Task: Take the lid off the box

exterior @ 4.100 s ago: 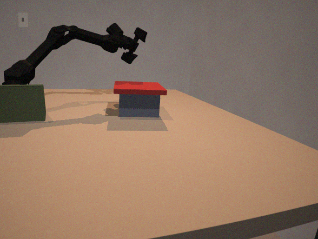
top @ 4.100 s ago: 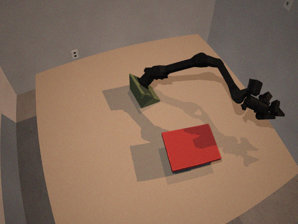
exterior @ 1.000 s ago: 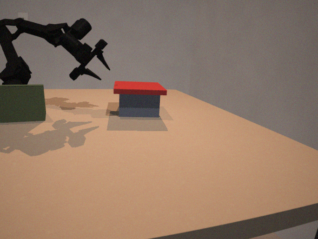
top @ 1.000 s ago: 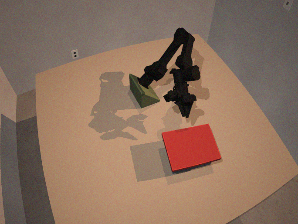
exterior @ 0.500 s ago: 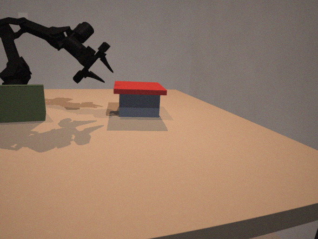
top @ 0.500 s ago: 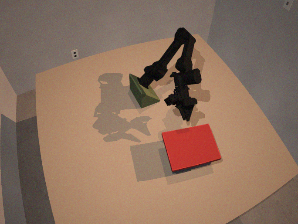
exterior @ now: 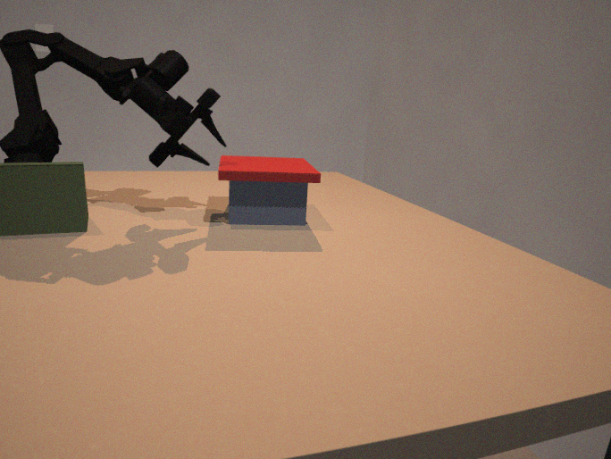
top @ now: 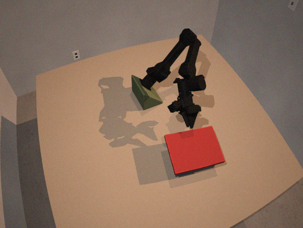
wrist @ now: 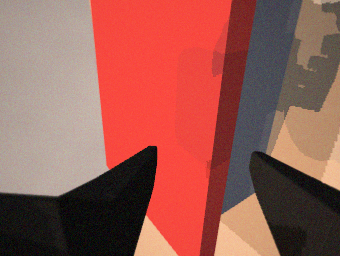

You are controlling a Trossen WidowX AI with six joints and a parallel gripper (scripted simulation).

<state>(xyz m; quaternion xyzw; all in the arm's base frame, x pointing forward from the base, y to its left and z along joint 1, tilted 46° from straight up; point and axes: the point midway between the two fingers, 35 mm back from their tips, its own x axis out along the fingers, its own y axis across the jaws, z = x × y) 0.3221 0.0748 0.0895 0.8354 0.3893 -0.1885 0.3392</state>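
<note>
My gripper is now 130 mm short of the red lid, 10 mm to the left of it and 40 mm above it. From my hand the other things lie so: blue storage box (130 mm ahead, 10 mm to the right, 90 mm below).
</note>
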